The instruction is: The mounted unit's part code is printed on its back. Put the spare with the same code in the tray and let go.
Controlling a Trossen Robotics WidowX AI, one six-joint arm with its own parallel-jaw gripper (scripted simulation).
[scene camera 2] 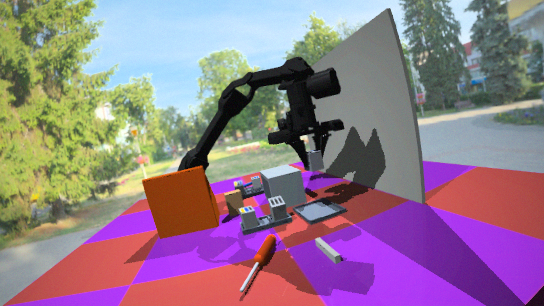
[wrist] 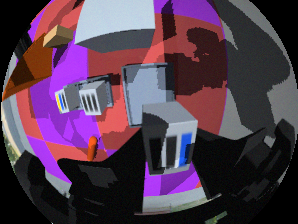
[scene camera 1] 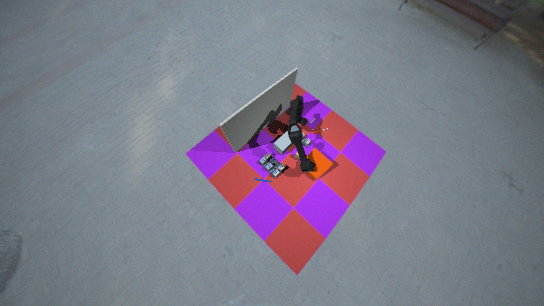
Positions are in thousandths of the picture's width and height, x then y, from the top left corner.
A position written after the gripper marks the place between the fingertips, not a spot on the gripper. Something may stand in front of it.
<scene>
The gripper (scene camera 2: 576,541) carries a grey spare block (wrist: 569,587). Also in view: a grey tray (scene camera 2: 582,691), a mounted unit (scene camera 2: 528,593) and a grey panel (scene camera 2: 698,482).
The gripper shows as well in the wrist view (wrist: 549,578). The grey tray shows as well in the wrist view (wrist: 512,373). The grey panel is seen too in scene camera 1 (scene camera 1: 448,410).
</scene>
